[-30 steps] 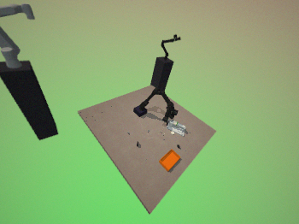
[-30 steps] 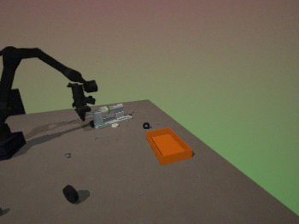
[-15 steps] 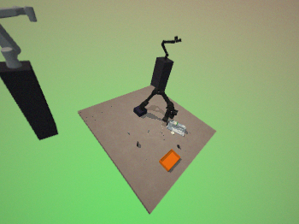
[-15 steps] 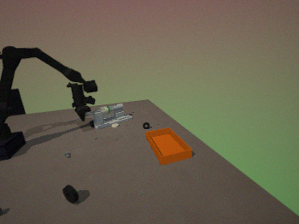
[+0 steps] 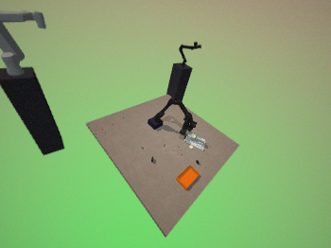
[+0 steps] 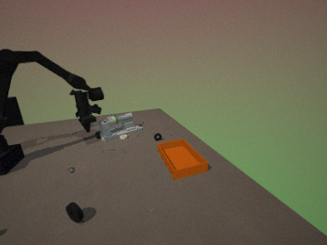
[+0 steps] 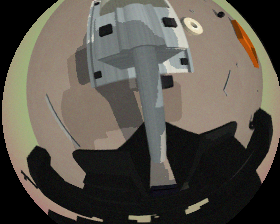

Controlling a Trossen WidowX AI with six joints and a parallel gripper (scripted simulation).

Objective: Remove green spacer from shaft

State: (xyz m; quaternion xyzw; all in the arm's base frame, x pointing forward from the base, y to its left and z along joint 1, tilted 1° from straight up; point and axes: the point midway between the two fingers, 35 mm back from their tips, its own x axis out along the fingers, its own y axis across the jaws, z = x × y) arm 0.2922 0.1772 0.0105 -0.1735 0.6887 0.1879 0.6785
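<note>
The grey shaft lies 60 mm ahead of my gripper tip, 30 mm to the left of it and 30 mm above it. From my gripper tip the other things lie so: pale spacer: 180 mm ahead, 20 mm to the right, 40 mm below; then black wheel: 110 mm ahead, 490 mm to the right, 20 mm below; then green spacer: 130 mm ahead, 80 mm to the left, 30 mm above.
</note>
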